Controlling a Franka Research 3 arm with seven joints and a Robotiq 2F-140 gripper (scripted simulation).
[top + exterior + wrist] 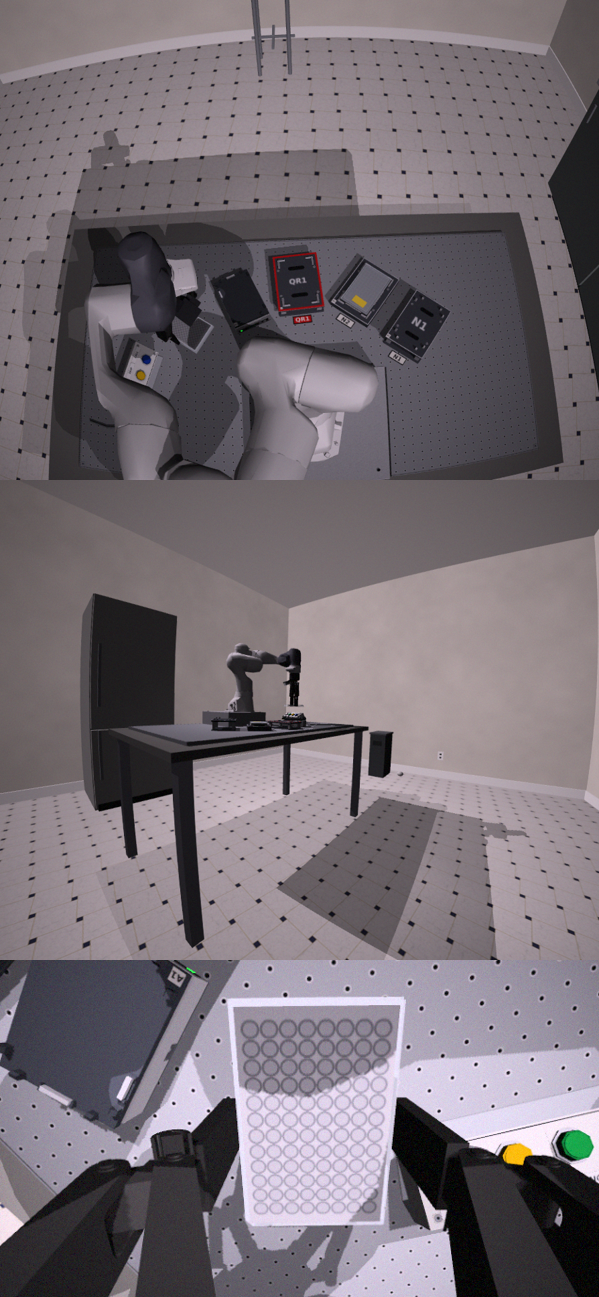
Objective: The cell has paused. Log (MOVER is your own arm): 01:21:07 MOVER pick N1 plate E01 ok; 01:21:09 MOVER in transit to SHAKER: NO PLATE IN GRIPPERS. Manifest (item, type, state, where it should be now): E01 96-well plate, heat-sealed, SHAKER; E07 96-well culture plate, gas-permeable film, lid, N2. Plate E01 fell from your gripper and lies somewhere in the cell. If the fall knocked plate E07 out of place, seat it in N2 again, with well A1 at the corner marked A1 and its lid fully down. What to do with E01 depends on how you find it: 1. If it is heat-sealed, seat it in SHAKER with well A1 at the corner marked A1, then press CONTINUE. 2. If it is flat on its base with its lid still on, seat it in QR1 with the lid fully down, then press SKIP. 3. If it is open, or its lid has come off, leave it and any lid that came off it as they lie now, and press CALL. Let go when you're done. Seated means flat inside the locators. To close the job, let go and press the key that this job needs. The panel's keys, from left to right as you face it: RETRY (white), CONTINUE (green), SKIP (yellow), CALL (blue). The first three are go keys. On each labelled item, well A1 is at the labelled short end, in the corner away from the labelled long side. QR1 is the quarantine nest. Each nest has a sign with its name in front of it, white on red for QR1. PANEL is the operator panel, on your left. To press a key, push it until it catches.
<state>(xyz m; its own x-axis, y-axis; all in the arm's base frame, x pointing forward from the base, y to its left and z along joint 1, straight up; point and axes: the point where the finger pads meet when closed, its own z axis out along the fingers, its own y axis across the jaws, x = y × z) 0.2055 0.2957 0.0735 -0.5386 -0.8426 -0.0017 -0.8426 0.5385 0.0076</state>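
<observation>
The plate E01 is 20 mm below my hand. The rest, counted from my hand: blue key 130 mm to the left, 90 mm below, 70 mm behind; yellow key 140 mm to the left, 120 mm behind, 90 mm below; green continue key 170 mm behind, 160 mm to the left, 90 mm below.
</observation>
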